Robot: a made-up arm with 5 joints.
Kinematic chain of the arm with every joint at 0, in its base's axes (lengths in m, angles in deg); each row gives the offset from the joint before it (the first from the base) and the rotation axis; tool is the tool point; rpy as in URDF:
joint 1: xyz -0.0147 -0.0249 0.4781 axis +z
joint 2: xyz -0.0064 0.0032 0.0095 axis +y
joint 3: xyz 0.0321 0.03 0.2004 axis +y
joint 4: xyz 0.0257 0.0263 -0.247 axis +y
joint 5: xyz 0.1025 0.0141 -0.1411 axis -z
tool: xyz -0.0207 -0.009 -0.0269 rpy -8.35 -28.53 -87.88
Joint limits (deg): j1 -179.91..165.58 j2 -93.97..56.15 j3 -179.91..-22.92 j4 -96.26..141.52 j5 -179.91..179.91
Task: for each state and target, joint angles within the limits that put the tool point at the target. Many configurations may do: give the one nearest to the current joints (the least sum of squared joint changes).
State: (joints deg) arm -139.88 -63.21 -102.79 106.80 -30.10
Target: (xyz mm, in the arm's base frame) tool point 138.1 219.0 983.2
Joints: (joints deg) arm -111.24 -69.10 -138.65 67.49 -36.54
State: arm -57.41 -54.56 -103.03 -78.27 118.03
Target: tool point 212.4 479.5 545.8
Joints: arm -104.23 -93.79 -128.25 -55.99 118.13
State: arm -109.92 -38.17 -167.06 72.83 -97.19
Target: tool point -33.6 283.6 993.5
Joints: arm -76.53 -53.31 -170.41 86.89 -93.43
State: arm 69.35 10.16 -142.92 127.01 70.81
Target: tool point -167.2 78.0 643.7
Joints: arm 116.95 -24.21 -96.40 141.52 67.56
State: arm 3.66 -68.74 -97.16 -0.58 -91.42
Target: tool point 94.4 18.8 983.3
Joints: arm -4.85 -56.50 -72.67 7.79 -89.14
